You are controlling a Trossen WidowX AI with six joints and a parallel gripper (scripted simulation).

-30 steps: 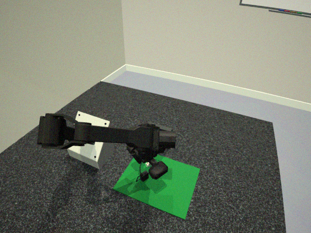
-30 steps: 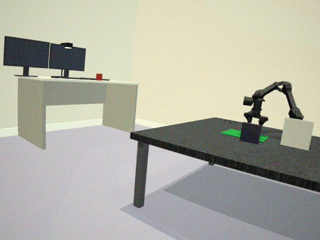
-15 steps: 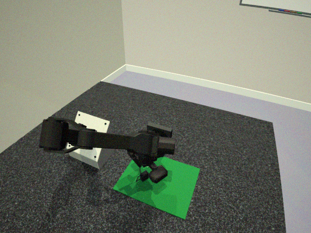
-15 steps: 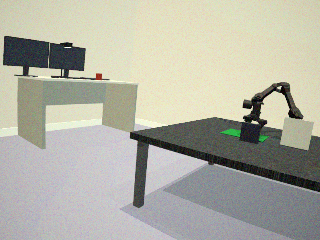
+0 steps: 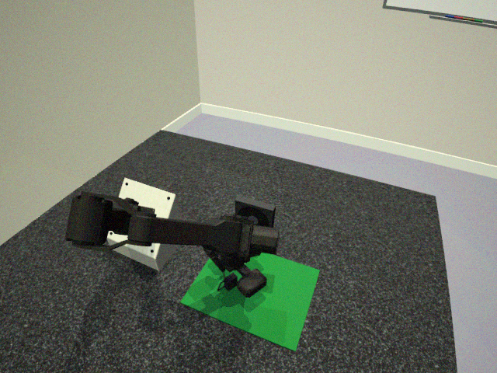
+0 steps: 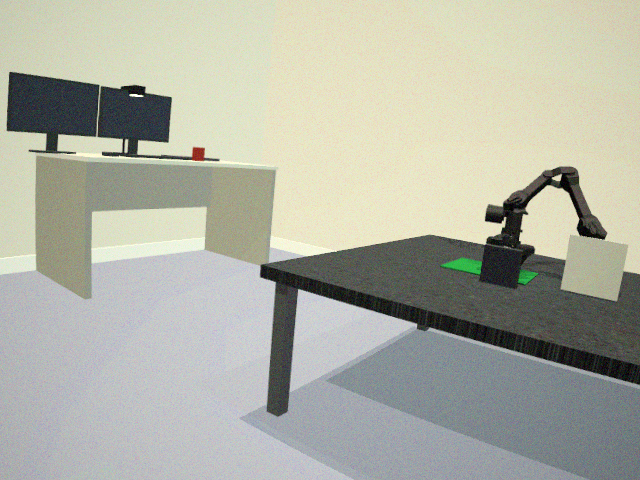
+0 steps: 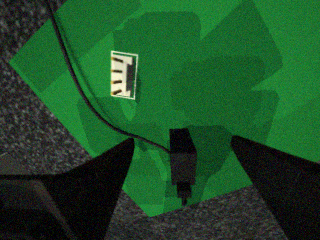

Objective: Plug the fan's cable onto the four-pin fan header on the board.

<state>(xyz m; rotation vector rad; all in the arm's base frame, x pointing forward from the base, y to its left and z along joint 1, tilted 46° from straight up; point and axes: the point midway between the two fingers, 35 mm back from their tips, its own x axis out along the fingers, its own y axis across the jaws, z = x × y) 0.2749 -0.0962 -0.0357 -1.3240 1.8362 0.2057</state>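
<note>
Now: the dark plug 1 cm behind my gripper tip, 1 cm to the right of it and 1 cm above it. From my gripper tip the other things lie so: green board: 5 cm ahead, 1 cm to the left, 3 cm below; black fan: 1 cm behind, 20 cm to the left, 4 cm above.
</note>
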